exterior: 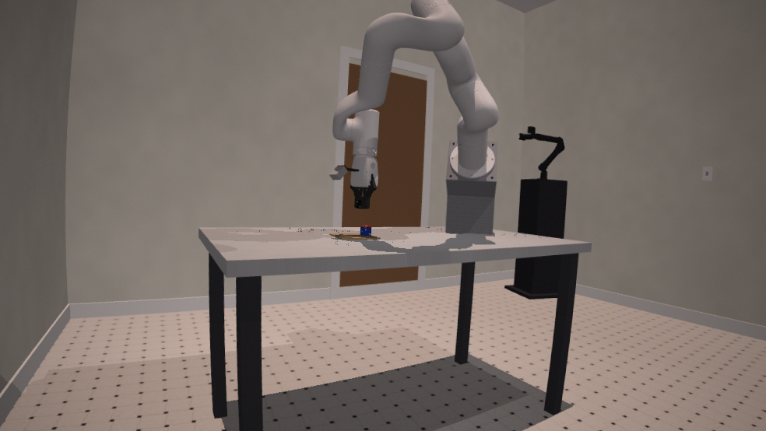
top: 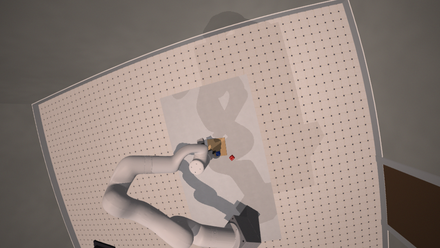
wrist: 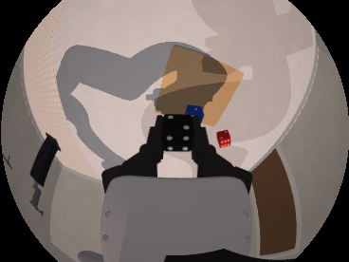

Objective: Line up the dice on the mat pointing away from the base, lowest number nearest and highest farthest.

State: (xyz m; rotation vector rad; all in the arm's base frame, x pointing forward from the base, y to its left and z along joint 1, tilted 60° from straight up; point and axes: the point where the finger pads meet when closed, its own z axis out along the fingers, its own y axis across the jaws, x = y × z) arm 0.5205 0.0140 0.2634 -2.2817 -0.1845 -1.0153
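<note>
The tan mat lies 20 mm ahead of my hand, 40 mm to the right of it and 120 mm below it. Also, from my hand: black die: 10 mm below; blue die: 30 mm behind, 50 mm to the right, 110 mm below; red die: 50 mm behind, 160 mm to the right, 110 mm below.
</note>
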